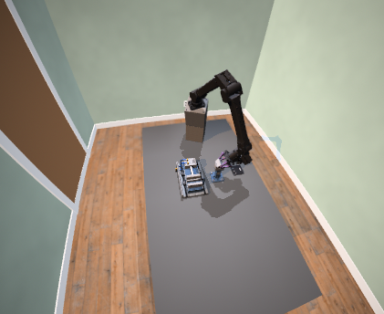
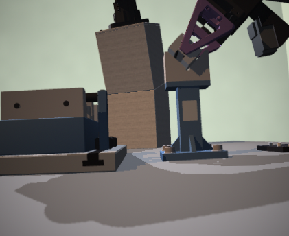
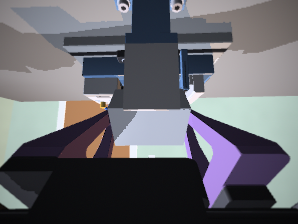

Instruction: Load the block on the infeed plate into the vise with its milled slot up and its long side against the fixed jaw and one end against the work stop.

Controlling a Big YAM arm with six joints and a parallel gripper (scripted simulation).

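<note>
Now: the part 1 cm to the right of my hand and 1 cm below it. Round my hand: dark work stop rod 3 cm ahead, 15 cm to the right, 7 cm below; then moving jaw 1 cm behind, 19 cm to the right, 8 cm below; then air cylinder rod 6 cm behind, 18 cm to the right, 8 cm below.
</note>
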